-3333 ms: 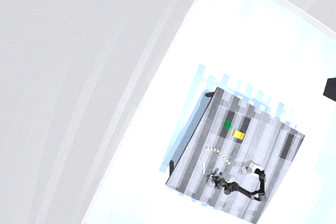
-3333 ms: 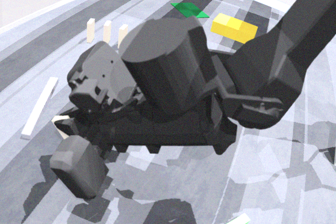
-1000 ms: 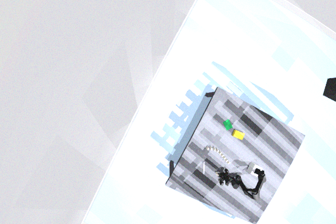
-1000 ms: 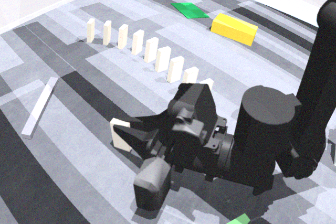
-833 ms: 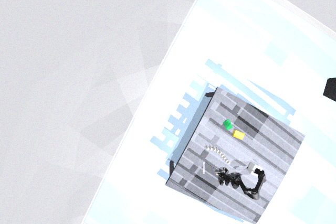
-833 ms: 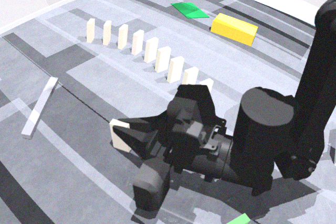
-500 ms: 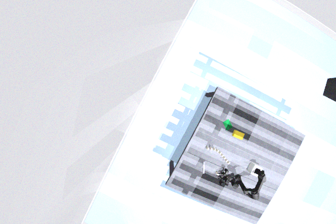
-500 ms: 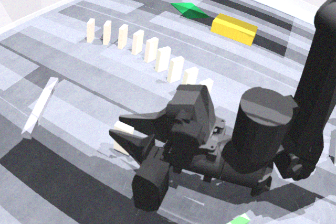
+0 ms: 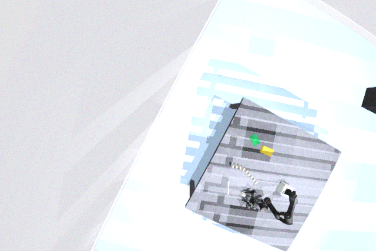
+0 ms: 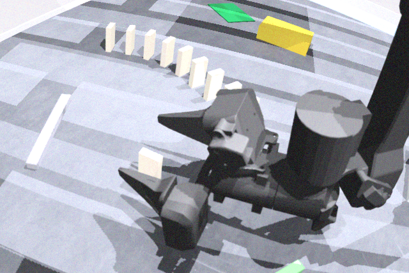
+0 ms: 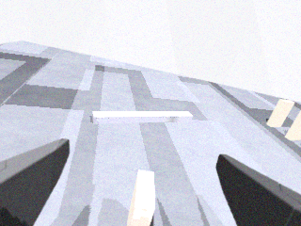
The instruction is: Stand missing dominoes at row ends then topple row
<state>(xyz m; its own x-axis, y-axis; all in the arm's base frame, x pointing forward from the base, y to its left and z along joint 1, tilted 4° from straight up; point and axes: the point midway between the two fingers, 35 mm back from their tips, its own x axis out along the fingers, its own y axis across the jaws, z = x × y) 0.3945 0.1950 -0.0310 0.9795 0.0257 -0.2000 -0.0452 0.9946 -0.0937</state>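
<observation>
Right now my gripper tip is 150 mm short of the white flat bar and 60 mm above it. Round my gripper tip: yellow block 510 mm to the right, 70 mm behind, 50 mm below; then pale green piece 190 mm behind, 60 mm to the left, 60 mm below; then green patch 570 mm to the right, 90 mm ahead, 60 mm below.
</observation>
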